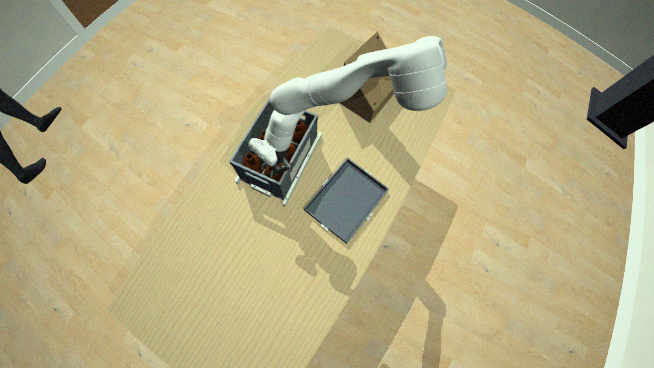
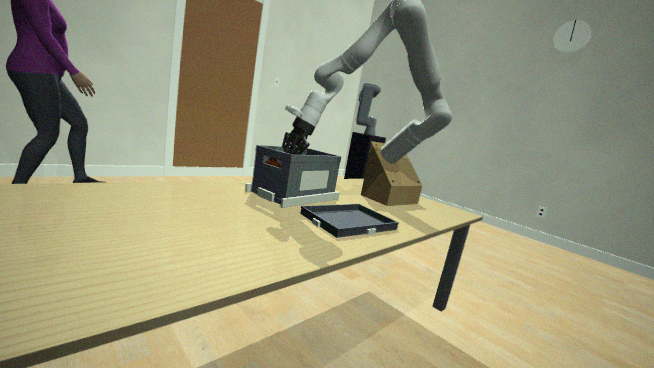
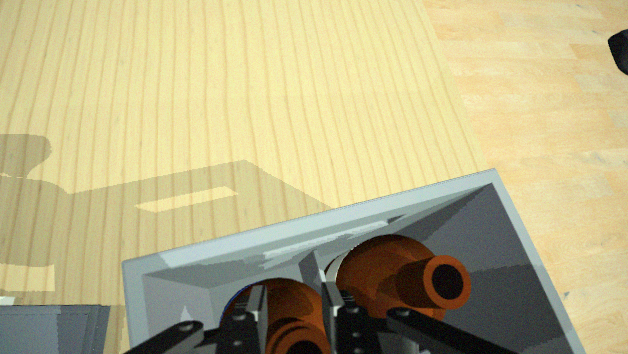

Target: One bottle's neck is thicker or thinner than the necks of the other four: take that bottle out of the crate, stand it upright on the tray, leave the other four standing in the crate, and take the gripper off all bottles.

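Frame: origin at the arm's base, x ahead, y left, z up, level; centimetres.
Where they show: gripper, between the fingertips: (image 1: 268, 171) (image 3: 294, 301); arm's base, origin of its link: (image 2: 388, 155).
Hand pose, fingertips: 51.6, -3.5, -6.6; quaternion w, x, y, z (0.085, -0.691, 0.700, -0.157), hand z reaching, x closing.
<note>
Things, the pixels of their centre, and the offset from my fingertips, as dx, dy, dz.
- dark grey crate, middle of its body: (image 1: 277, 149) (image 2: 297, 173) -9.5, -4.6, -4.7
- further bottle, middle of its body: (image 1: 299, 134) -18.9, -2.1, -4.9
The dark grey crate (image 1: 272, 190) (image 2: 272, 182) (image 3: 225, 244) holds brown bottles, partly hidden by the arm. My gripper (image 1: 280, 168) (image 2: 296, 149) (image 3: 294, 301) reaches down into the crate's near end, shut on the neck of one bottle (image 3: 300, 330), which is still inside the crate. Its base is hidden. Another bottle (image 1: 251, 161) (image 3: 380, 270) stands beside it across a divider, its neck free. A further bottle (image 1: 300, 131) shows at the crate's far end. How the neck thicknesses compare is not clear. The tray (image 1: 345, 200) (image 2: 350, 220) (image 3: 40, 330) is empty.
White strips (image 1: 302, 172) (image 2: 310, 199) edge the crate's base. The brown wedge-shaped mount (image 1: 370, 102) (image 2: 392, 182) stands under the arm's base, behind the tray. A person (image 2: 40, 100) stands beyond the table. A dark pedestal (image 1: 620, 107) (image 2: 358, 162) stands away from it.
</note>
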